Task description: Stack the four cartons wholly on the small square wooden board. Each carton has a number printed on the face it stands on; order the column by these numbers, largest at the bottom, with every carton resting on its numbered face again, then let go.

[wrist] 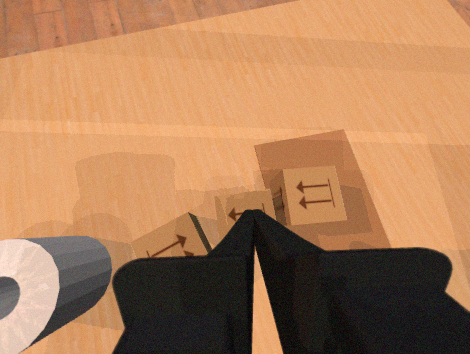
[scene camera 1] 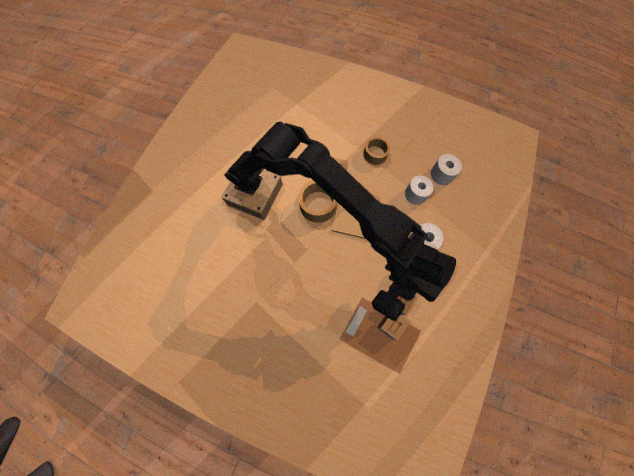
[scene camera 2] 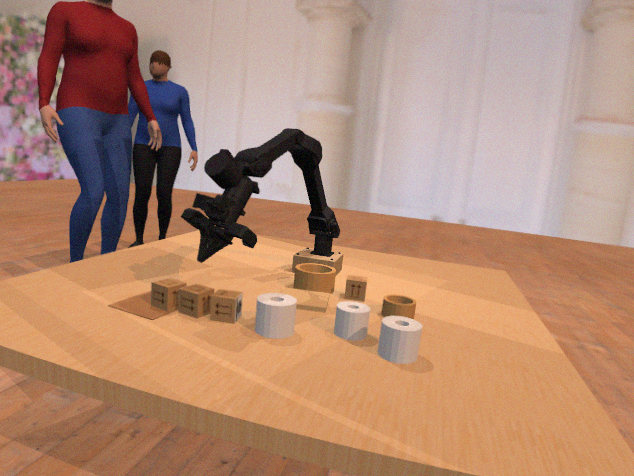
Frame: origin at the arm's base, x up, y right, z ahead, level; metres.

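Seen in the pictures: gripper, fingertip midpoint: [wrist: 252, 216] [scene camera 1: 411, 297] [scene camera 2: 199, 261]; arm's base at its link origin: [scene camera 1: 248, 182] [scene camera 2: 322, 253].
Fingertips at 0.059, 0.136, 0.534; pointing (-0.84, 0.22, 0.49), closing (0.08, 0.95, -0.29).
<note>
Offsets run from my fingertips to a thing's top centre, as dx, dy, dz. "*": to the spot under its first point.
My gripper [scene camera 2: 201, 259] [wrist: 252, 216] is shut and empty, its tips above the cartons in the scene camera 2 view. One brown carton @(-0.059, +0.074, +0.001) [scene camera 1: 393, 328] [scene camera 2: 166, 295] [wrist: 314, 196] sits on the reddish-brown board @(-0.103, +0.108, -0.015) [scene camera 1: 378, 350] [scene camera 2: 128, 305] [wrist: 300, 149]. A second carton @(-0.062, +0.004, -0.002) [scene camera 2: 194, 300] [wrist: 247, 201] stands beside the board, close to the first; the fingertips partly cover it in the wrist view. A third carton @(-0.062, -0.066, -0.008) [scene camera 2: 225, 306] [wrist: 172, 237] stands farther from the board. The fourth carton @(-0.062, -0.292, -0.314) [scene camera 2: 355, 288] stands apart, near the large ring. Arrows show on the cartons; their bottom faces are hidden.
White rolls @(-0.050, -0.436, +0.002) [scene camera 1: 446, 170] @(-0.056, -0.331, -0.058) [scene camera 1: 419, 190] @(-0.047, -0.184, +0.006) [scene camera 1: 432, 236] [scene camera 2: 275, 316] [scene camera 2: 351, 321] [scene camera 2: 399, 340] [wrist: 80, 280] stand near the cartons. A large ring @(-0.056, -0.173, -0.325) [scene camera 1: 317, 216] [scene camera 2: 314, 281] and smaller ring @(-0.074, -0.416, -0.225) [scene camera 1: 376, 160] [scene camera 2: 398, 308] stand nearer the base. A grey strip @(* -0.104, +0.100, -0.091) [scene camera 1: 356, 321] lies on the board.
</note>
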